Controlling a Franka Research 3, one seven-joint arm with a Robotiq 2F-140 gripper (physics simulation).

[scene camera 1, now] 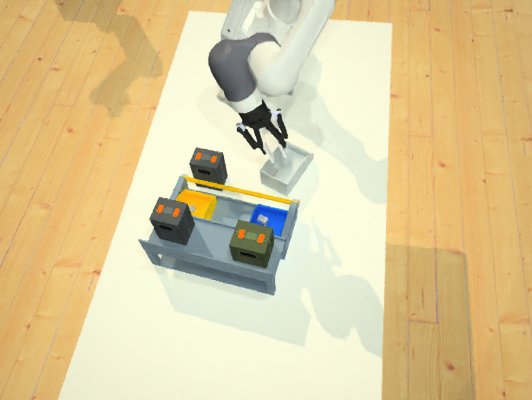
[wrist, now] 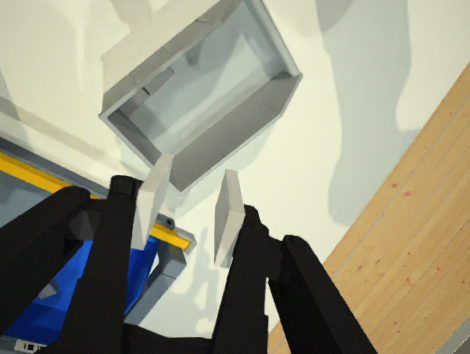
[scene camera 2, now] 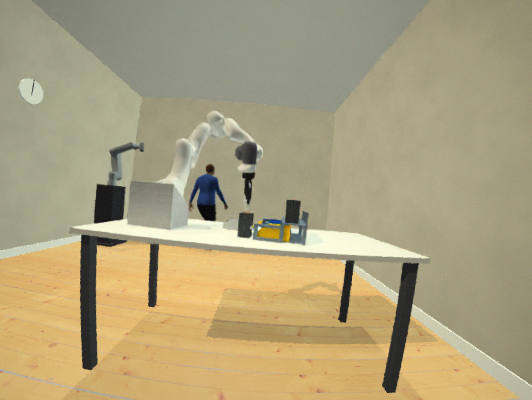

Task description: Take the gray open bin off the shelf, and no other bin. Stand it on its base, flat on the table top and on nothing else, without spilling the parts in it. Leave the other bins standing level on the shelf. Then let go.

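The gray open bin (scene camera 1: 295,167) (scene camera 2: 230,223) (wrist: 220,115) is off the shelf and appears to stand flat on its base on the table. Small gray parts (wrist: 160,82) lie inside along one long wall. My gripper (scene camera 1: 276,151) (scene camera 2: 247,206) (wrist: 195,183) is partly open, with nothing between its fingers. In the wrist view its fingertips appear near one end corner of the bin, apparently above it. The blue-gray shelf (scene camera 1: 215,245) (scene camera 2: 302,234) (wrist: 167,270) holds the yellow bin (scene camera 1: 202,201) (scene camera 2: 270,232) and the blue bin (scene camera 1: 277,217) (wrist: 35,316), which appear level.
A yellow rail (scene camera 1: 240,190) (wrist: 35,175) spans the shelf's bin side. A dark case (scene camera 1: 172,227) (scene camera 2: 293,212) and a green case (scene camera 1: 252,250) stand on the shelf's top. Another dark case (scene camera 1: 210,172) (scene camera 2: 245,225) stands on the table (scene camera 1: 335,220) beside the shelf.
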